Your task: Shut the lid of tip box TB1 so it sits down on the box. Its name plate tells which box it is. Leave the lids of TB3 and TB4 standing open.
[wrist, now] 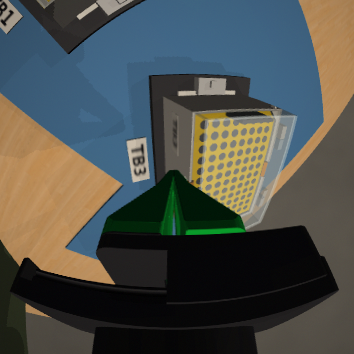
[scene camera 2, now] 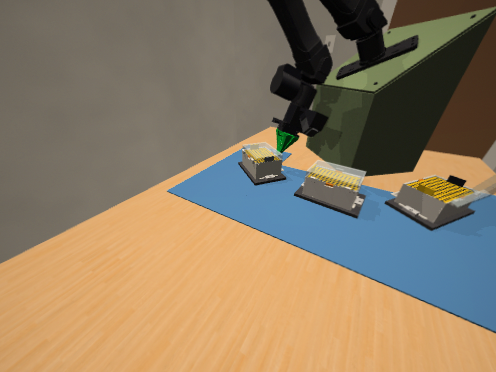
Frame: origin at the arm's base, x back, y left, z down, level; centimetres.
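Seen in the pictures: gripper, fingertip midpoint: [wrist: 173, 177] [scene camera 2: 277, 154]; arm's base at its link origin: [scene camera 2: 373, 61].
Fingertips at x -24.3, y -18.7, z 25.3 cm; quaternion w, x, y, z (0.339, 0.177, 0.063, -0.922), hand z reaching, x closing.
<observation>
Offsets run from my fingertips to a thing's top centre. "spot": to the spot under its first point. Level surfaces: height alone.
My gripper [scene camera 2: 281, 151] [wrist: 173, 177] is shut and empty, with green fingertips pointing down beside tip box TB3 {dz -2.1, dx -2.3, dy -3.6 cm} [scene camera 2: 256, 170] [wrist: 178, 137]. The name plate TB3 {spot: dz +5.4, dx +1.8, dy +0.1 cm} [wrist: 138, 159] is readable in the wrist view. A clear lid {spot: dz -2.2, dx -8.3, dy -4.2 cm} [wrist: 286, 145] shows over TB3's yellow tips; how far it is tilted is hard to tell. The neighbouring box TB1 {dz -2.1, dx -6.2, dy +18.2 cm} [scene camera 2: 325, 194] [wrist: 64, 31] is in the middle in the scene view, with a clear lid [scene camera 2: 342, 169] above its tips. Its plate {spot: dz +5.4, dx -0.7, dy +17.7 cm} [wrist: 8, 16] is partly cut off. The right box {dz -1.0, dx +0.0, dy +38.8 cm} [scene camera 2: 414, 202] has its clear lid [scene camera 2: 479, 192] swung outward; its plate is unreadable.
The boxes stand on a blue mat {dz +5.6 cm} [scene camera 2: 235, 210] [wrist: 235, 50] on the wooden table {dz +5.9 cm} [scene camera 2: 150, 280]. A large green pedestal [scene camera 2: 345, 132] carries the black arm behind the boxes. A grey wall [scene camera 2: 100, 100] is at the left.
</observation>
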